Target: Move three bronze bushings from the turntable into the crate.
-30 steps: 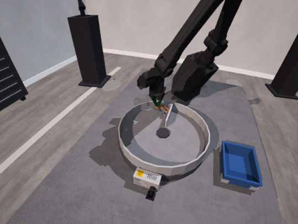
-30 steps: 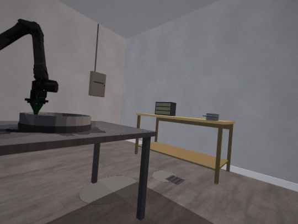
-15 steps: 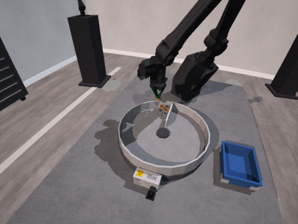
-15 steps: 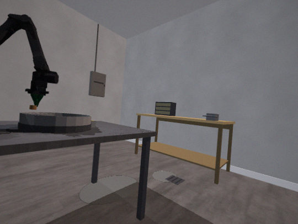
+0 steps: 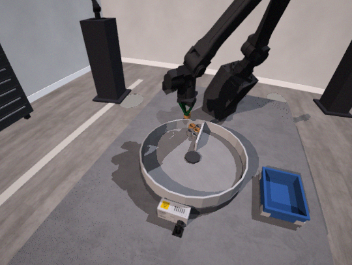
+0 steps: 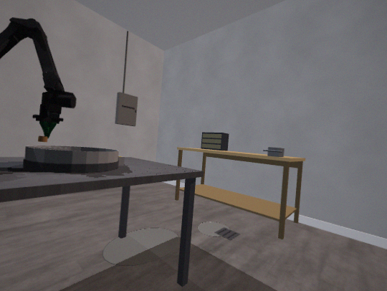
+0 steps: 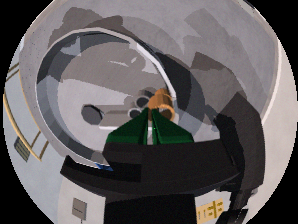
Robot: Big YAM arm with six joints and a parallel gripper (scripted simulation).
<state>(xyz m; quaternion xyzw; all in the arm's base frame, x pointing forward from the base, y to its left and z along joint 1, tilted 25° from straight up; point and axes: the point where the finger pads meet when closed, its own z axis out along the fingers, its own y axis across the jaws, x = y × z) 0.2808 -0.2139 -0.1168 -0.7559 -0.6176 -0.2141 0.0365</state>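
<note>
The blue crate is 400 mm to the left of my hand, 260 mm ahead of it and 130 mm below it. The rest, counted from my hand: round turntable: 160 mm ahead, 100 mm below, 50 mm to the left.
</note>
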